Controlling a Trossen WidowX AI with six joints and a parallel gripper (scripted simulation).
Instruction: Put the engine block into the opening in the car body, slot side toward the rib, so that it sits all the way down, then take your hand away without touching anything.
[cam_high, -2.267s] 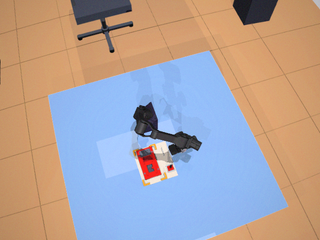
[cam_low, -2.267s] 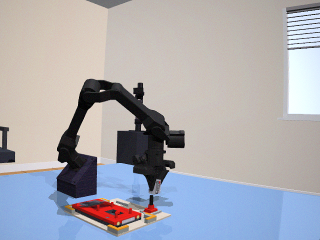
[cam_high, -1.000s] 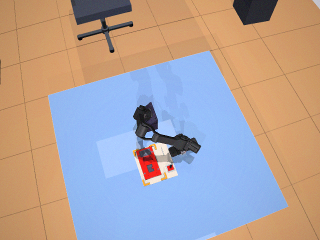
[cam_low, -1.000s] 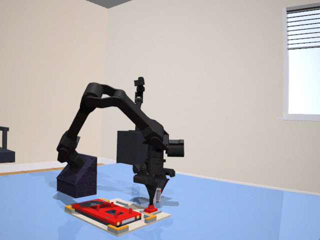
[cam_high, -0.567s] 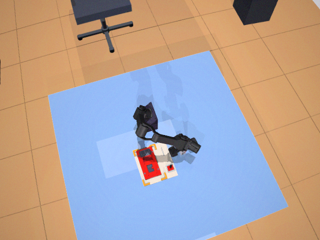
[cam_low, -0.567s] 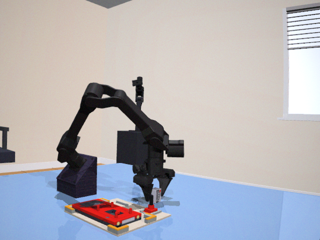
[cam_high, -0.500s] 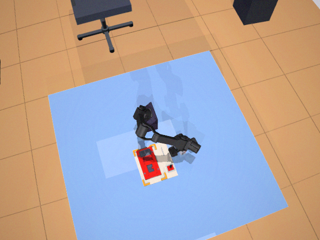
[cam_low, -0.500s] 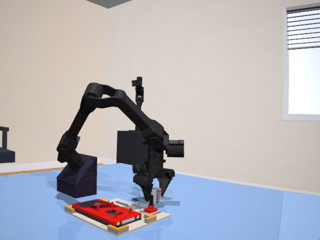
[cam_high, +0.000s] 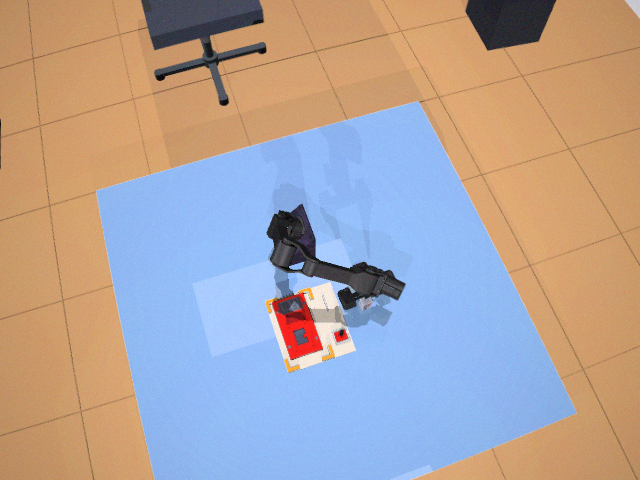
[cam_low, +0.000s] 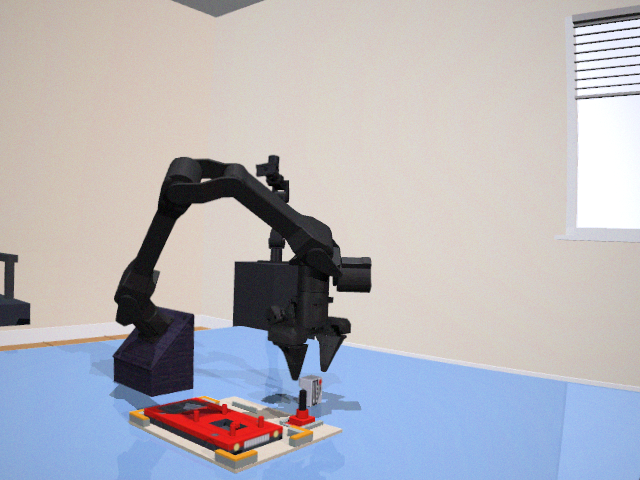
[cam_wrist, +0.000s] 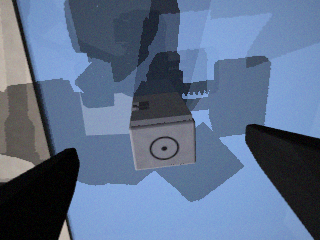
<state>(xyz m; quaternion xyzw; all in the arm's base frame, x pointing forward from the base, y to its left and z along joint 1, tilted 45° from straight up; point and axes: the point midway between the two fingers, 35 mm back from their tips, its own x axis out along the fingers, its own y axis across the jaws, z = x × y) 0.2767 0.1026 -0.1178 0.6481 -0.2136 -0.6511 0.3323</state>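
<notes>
Right now the grey engine block is 3 cm below my gripper tip. Round my gripper tip: dark peg 10 cm to the right, 9 cm ahead, 2 cm below.
</notes>
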